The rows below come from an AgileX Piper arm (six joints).
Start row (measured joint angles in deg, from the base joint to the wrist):
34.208, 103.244, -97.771, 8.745, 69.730, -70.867
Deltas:
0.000, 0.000, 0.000, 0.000, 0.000, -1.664
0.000, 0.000, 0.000, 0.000, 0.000, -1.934
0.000, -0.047, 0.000, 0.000, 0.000, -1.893
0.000, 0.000, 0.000, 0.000, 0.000, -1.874
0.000, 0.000, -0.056, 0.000, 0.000, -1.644
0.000, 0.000, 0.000, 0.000, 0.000, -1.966
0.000, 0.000, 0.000, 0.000, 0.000, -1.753
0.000, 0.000, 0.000, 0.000, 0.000, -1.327
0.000, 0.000, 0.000, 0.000, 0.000, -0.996
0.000, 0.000, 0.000, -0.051, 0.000, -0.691
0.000, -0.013, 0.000, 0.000, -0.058, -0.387
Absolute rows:
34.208, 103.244, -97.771, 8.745, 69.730, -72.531
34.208, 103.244, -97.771, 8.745, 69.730, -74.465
34.208, 103.197, -97.771, 8.745, 69.730, -76.358
34.208, 103.197, -97.771, 8.745, 69.730, -78.232
34.208, 103.197, -97.827, 8.745, 69.730, -79.876
34.208, 103.197, -97.827, 8.745, 69.730, -81.842
34.208, 103.197, -97.827, 8.745, 69.730, -83.595
34.208, 103.197, -97.827, 8.745, 69.730, -84.922
34.208, 103.197, -97.827, 8.745, 69.730, -85.918
34.208, 103.197, -97.827, 8.694, 69.730, -86.609
34.208, 103.184, -97.827, 8.694, 69.672, -86.996

